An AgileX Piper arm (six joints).
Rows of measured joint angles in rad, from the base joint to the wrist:
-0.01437 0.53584 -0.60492 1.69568 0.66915 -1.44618
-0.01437 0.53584 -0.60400 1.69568 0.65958 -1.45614
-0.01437 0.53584 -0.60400 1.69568 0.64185 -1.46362
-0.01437 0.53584 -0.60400 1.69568 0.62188 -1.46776
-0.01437 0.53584 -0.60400 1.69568 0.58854 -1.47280
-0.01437 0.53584 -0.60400 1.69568 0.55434 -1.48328
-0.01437 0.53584 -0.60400 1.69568 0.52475 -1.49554
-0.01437 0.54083 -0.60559 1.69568 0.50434 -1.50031
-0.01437 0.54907 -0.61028 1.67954 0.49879 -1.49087
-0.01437 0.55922 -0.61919 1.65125 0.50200 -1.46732
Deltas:
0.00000 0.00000 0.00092 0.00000 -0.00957 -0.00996
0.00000 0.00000 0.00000 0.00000 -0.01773 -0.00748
0.00000 0.00000 0.00000 0.00000 -0.01997 -0.00414
0.00000 0.00000 0.00000 0.00000 -0.03334 -0.00504
0.00000 0.00000 0.00000 0.00000 -0.03420 -0.01048
0.00000 0.00000 0.00000 0.00000 -0.02959 -0.01226
0.00000 0.00499 -0.00159 0.00000 -0.02041 -0.00477
0.00000 0.00824 -0.00469 -0.01614 -0.00555 0.00944
0.00000 0.01015 -0.00891 -0.02829 0.00321 0.02355

